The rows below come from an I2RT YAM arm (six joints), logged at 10 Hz.
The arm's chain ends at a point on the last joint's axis. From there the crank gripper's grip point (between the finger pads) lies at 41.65 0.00 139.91 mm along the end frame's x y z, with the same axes.
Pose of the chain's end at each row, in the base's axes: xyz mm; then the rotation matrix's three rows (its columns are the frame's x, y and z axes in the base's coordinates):
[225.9 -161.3 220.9], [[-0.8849 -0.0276 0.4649], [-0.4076 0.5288 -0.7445], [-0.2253 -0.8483 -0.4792]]
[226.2 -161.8 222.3], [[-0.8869 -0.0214 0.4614], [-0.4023 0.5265 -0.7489], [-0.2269 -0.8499 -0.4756]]
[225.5 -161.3 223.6], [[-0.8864 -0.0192 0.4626], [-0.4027 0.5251 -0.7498], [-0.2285 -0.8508 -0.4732]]
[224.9 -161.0 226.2], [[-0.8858 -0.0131 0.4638], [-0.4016 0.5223 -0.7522], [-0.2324 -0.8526 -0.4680]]
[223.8 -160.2 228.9], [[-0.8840 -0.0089 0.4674], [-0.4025 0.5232 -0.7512], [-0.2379 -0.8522 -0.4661]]
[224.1 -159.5 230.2], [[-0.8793 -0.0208 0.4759], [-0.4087 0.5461 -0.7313], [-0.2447 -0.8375 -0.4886]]
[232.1 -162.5 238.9], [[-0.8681 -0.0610 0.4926], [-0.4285 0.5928 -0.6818], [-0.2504 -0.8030 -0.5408]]
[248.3 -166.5 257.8], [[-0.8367 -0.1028 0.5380], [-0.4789 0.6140 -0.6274], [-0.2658 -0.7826 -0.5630]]
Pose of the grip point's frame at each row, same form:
[254.1 -282.4 144.5], [[-0.8849 -0.0276 0.4649], [-0.4076 0.5288 -0.7445], [-0.2253 -0.8483 -0.4792]]
[253.8 -283.3 146.3], [[-0.8869 -0.0214 0.4614], [-0.4023 0.5265 -0.7489], [-0.2269 -0.8499 -0.4756]]
[253.3 -283.0 147.9], [[-0.8864 -0.0192 0.4626], [-0.4027 0.5251 -0.7498], [-0.2285 -0.8508 -0.4732]]
[252.9 -283.0 151.0], [[-0.8858 -0.0131 0.4638], [-0.4016 0.5223 -0.7522], [-0.2324 -0.8526 -0.4680]]
[252.4 -282.1 153.8], [[-0.8840 -0.0089 0.4674], [-0.4025 0.5232 -0.7512], [-0.2379 -0.8522 -0.4661]]
[254.1 -278.8 151.6], [[-0.8793 -0.0208 0.4759], [-0.4087 0.5461 -0.7313], [-0.2447 -0.8375 -0.4886]]
[264.9 -275.7 152.8], [[-0.8681 -0.0610 0.4926], [-0.4285 0.5928 -0.6818], [-0.2504 -0.8030 -0.5408]]
[288.7 -274.2 168.0], [[-0.8367 -0.1028 0.5380], [-0.4789 0.6140 -0.6274], [-0.2658 -0.7826 -0.5630]]

